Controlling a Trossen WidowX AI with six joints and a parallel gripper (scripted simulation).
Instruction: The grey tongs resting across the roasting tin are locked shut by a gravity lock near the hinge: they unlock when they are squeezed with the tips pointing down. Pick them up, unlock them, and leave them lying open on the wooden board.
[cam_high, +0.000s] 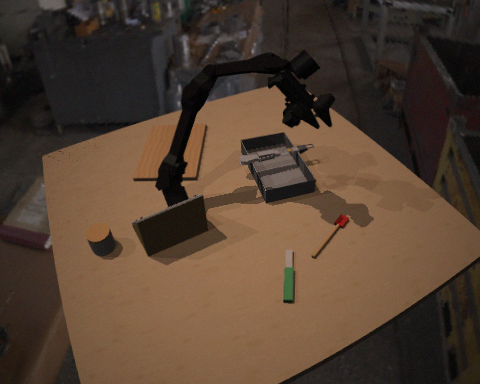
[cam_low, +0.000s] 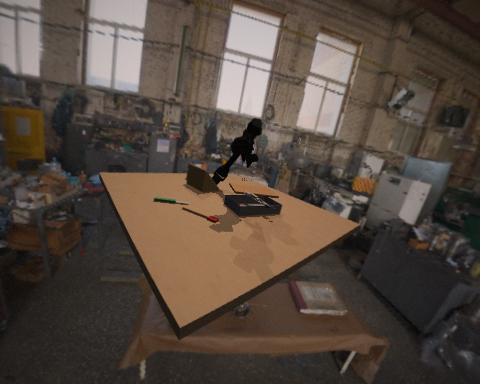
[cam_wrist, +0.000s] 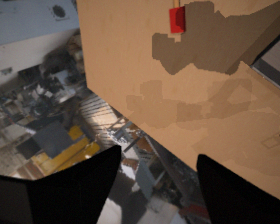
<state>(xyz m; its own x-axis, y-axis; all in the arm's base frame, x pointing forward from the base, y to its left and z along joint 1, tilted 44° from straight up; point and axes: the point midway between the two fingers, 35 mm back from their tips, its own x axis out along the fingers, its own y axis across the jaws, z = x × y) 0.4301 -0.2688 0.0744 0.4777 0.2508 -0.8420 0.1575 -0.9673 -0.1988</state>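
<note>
Now: gripper tip 50 mm past the roasting tin, 190 mm to the right of it and 250 mm above it. The rest, counted from my gripper tip: wooden board (340 mm behind, 500 mm to the left, 270 mm below); then red-headed spatula (50 mm behind, 160 mm to the right, 270 mm below).
</note>
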